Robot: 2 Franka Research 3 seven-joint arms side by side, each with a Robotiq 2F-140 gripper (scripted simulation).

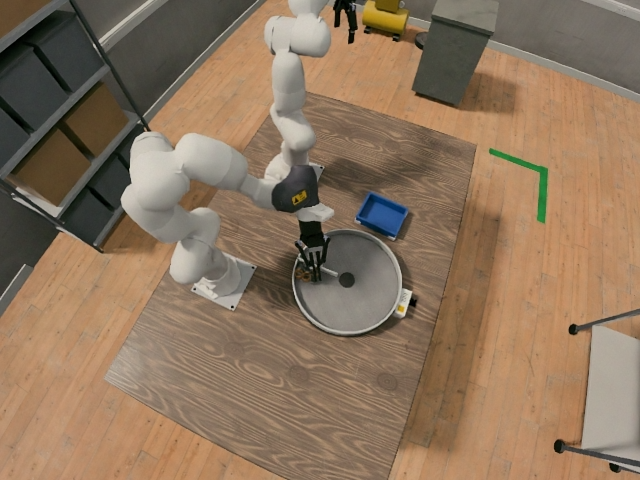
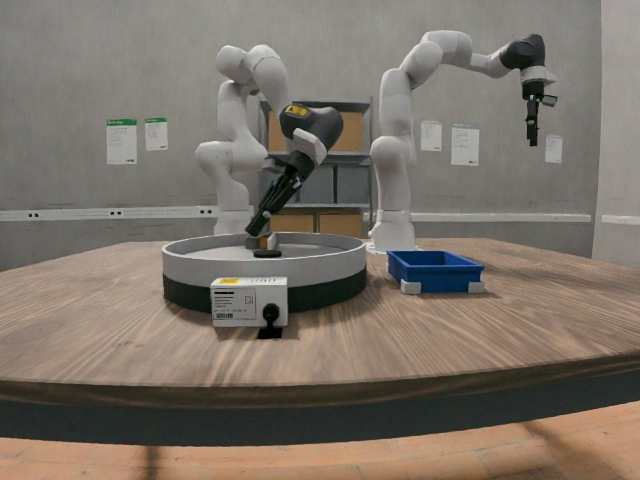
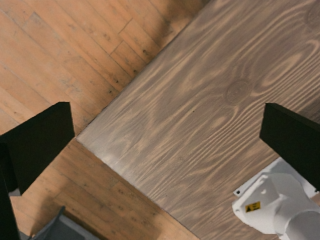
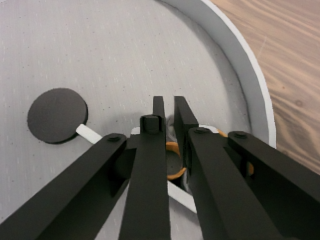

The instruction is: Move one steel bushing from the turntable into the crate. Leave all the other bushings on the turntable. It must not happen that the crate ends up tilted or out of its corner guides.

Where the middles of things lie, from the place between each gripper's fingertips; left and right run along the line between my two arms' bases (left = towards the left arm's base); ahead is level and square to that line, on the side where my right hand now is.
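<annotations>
My right gripper [image 2: 250,233] is 6 cm above the turntable [image 1: 363,293], and it is also 11 cm short of the turntable and 5 cm to the right of it. As for the blue crate [image 2: 433,279], it sits 9 cm below my right hand, 10 cm ahead of it and 39 cm to the left of it.
From my left hand [image 2: 532,142], I find the blue crate 39 cm below, 50 cm ahead and 56 cm to the right. The turntable is 36 cm below that same left hand, 51 cm ahead of it and 91 cm to the right of it.
</annotations>
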